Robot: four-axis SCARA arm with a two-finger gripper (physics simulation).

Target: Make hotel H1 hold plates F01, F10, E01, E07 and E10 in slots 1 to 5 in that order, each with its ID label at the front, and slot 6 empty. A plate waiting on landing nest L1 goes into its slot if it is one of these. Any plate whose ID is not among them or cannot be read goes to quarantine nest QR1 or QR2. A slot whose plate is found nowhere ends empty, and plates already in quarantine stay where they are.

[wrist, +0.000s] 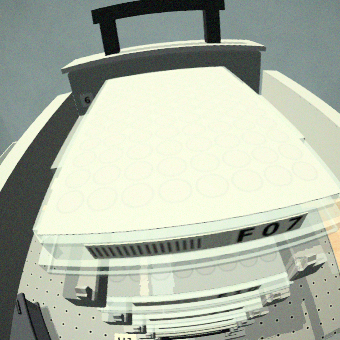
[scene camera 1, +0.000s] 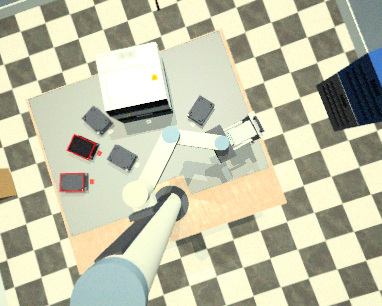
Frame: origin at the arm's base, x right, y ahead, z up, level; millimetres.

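Where they show: gripper, fingertip midpoint: (wrist: 169,92) (scene camera 1: 246,130).
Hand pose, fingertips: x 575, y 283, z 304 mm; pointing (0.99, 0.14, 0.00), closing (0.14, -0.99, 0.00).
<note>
Each offset is from my fingertips to the centre of the thing. "spot": to the spot under its first point. Level surfaces: height alone.
My gripper (scene camera 1: 242,133) (wrist: 169,92) is shut on a clear-lidded white plate @[dz -4, dx -23, dy -3 mm] (wrist: 195,150) with a front label reading F07. Its fingers press the plate's left and right sides. The plate is level, above several stacked plates @[dz -50, dx -23, dy -4 mm] (wrist: 200,302) in hotel H1 @[dz -118, dx +7, dy +10 mm] (wrist: 165,62) (scene camera 1: 258,125), with a gap between it and the top one. A "6" tag shows on the hotel at the back left. The lower plates' labels are too blurred or covered to read surely. Two red-outlined nests, one black inside (scene camera 1: 82,147) and one grey @[dz -264, dx -1148, dy +79 mm] (scene camera 1: 73,182), are at the table's left.
Three dark grey nests @[spot: dz -242, dx -854, dy +422 mm] (scene camera 1: 97,120) @[spot: dz -242, dx -772, dy +125 mm] (scene camera 1: 122,157) @[spot: dz -242, dx -163, dy +246 mm] (scene camera 1: 201,110) stand on the table @[dz -292 mm] (scene camera 1: 107,212); their labels are unreadable. A large white box-shaped device @[dz -168, dx -502, dy +521 mm] (scene camera 1: 131,82) stands at the back. The arm spans the middle of the table. A dark object @[spot: dz -287, dx -94, dy +244 mm] (wrist: 36,317) shows at the wrist view's lower left.
</note>
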